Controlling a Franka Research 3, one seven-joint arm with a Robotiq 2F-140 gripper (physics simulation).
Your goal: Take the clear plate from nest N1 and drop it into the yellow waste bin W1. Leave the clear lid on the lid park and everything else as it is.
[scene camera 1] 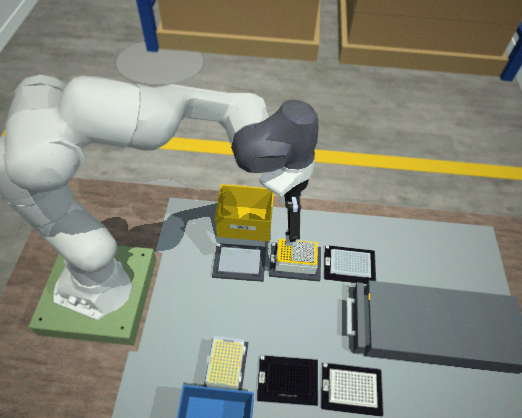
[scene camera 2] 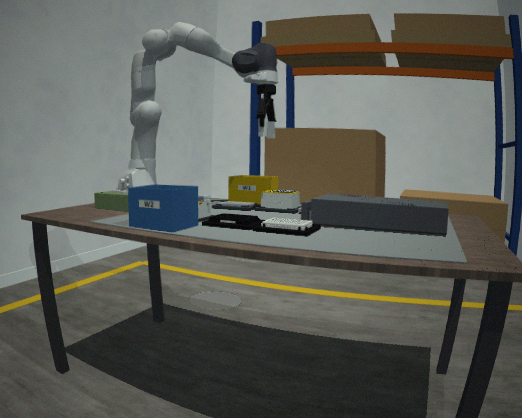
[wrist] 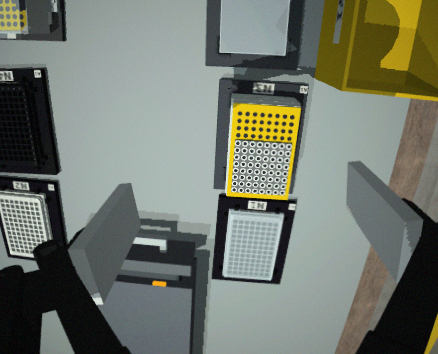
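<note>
The clear plate (scene camera 1: 351, 262) (wrist: 252, 245) sits flat in the black nest N1 (scene camera 1: 328, 272) (wrist: 282, 250), beside the tip rack's nest. My gripper (scene camera 1: 293, 240) (scene camera 2: 266, 136) (wrist: 240, 195) is open and empty, pointing down high above the table. In the wrist view, the plate shows between the two wide-apart fingers. The yellow waste bin W1 (scene camera 1: 230, 231) (scene camera 2: 267, 187) (wrist: 332, 60) stands upright, open at the top, behind the lid park. The clear lid (scene camera 1: 240, 260) (wrist: 254, 25) lies flat on the dark lid park (scene camera 1: 216, 272) (wrist: 212, 50).
A tall yellow-topped tip rack (scene camera 1: 297, 252) (scene camera 2: 280, 201) (wrist: 262, 150) stands on N3 between plate and lid. A grey device (scene camera 1: 440, 320) (scene camera 2: 375, 212) stands right. A white plate (scene camera 1: 353, 387), black plate (scene camera 1: 288, 378), yellow-patterned box (scene camera 1: 226, 362) and blue bin W2 (scene camera 2: 170, 207) are in front.
</note>
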